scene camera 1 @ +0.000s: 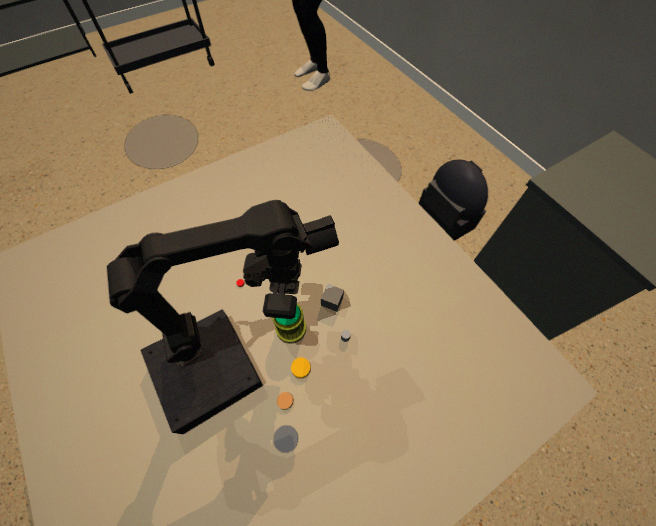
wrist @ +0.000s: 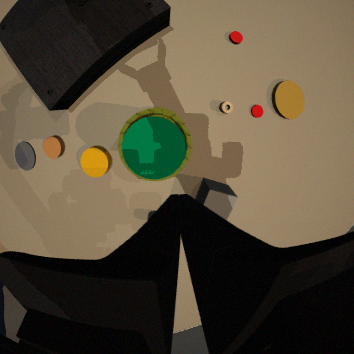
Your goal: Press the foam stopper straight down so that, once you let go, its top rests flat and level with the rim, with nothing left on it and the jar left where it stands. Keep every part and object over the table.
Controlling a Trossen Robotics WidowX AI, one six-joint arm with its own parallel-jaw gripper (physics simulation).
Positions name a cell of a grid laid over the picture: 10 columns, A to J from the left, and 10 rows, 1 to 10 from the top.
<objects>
my gripper: scene camera 1 E6; wrist F6
olive ribbed jar: scene camera 1 E7; wrist E5
</objects>
